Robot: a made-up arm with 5 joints. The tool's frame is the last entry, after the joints.
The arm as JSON. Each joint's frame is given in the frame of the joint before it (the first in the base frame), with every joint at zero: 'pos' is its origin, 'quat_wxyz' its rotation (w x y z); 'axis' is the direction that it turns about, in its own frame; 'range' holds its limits. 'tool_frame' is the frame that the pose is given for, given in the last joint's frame.
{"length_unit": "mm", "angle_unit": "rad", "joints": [
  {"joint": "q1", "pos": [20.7, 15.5, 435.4], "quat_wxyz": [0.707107, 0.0, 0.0, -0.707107], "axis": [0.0, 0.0, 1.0], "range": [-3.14, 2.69]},
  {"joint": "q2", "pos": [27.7, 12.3, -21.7], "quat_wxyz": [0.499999, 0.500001, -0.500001, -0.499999], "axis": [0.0, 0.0, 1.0], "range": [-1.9, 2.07]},
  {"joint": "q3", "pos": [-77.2, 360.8, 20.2], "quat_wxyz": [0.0, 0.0, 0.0, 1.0], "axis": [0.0, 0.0, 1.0], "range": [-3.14, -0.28]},
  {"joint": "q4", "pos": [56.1, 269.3, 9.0], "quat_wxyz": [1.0, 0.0, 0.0, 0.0], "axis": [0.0, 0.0, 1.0], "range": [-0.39, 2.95]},
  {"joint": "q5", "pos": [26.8, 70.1, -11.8], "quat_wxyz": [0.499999, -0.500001, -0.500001, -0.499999], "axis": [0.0, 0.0, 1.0], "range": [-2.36, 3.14]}
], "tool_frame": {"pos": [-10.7, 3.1, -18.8], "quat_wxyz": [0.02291, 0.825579, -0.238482, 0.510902]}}
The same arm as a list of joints. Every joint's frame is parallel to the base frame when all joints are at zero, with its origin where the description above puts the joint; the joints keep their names.
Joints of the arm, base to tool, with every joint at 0 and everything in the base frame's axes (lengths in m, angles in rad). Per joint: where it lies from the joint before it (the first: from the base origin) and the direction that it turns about. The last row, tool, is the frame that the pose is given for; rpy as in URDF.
q1: offset 0.0207 0.0155 0.4354 axis 0 0 1
q2: offset 0.0123 -0.0277 -0.0217 axis 0 1 0
q3: offset 0.0772 0.0202 0.3608 axis 0 1 0
q4: offset 0.0561 0.009 -0.2693 axis 0 1 0
q5: offset 0.0268 -0.0118 -0.0701 axis 0 0 -1
tool: offset 0.0031 -0.0107 0.0188 rpy 0.4075 1.0246 2.3646
Joint limits (rad, base to tool): -3.14..2.69 -1.9..2.07 -3.14..-0.28 -0.39..2.95 -2.36..3.14

